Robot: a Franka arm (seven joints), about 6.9 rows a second.
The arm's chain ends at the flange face. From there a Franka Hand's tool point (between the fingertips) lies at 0.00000 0.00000 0.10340 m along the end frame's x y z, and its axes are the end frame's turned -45 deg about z.
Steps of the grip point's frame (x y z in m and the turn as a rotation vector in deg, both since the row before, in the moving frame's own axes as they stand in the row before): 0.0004 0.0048 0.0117 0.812 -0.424 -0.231; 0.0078 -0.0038 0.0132 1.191 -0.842 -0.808; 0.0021 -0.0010 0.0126 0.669 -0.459 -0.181; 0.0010 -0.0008 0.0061 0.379 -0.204 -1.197; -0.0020 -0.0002 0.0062 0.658 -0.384 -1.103; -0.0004 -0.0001 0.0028 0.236 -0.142 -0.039; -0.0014 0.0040 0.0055 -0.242 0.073 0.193; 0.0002 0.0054 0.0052 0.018 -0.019 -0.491
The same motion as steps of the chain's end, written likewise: 0.0053 0.0036 0.0117 0.274 -0.874 -0.231; 0.0054 -0.0078 0.0132 0.247 -1.438 -0.808; 0.0022 -0.0019 0.0126 0.148 -0.798 -0.181; 0.0009 -0.0011 0.0061 0.124 -0.412 -1.197; -0.0002 0.0016 0.0062 0.194 -0.737 -1.103; 0.0001 0.0003 0.0028 0.066 -0.267 -0.039; 0.0014 0.0036 0.0055 -0.120 0.223 0.193; 0.0040 0.0037 0.0052 -0.001 -0.026 -0.491
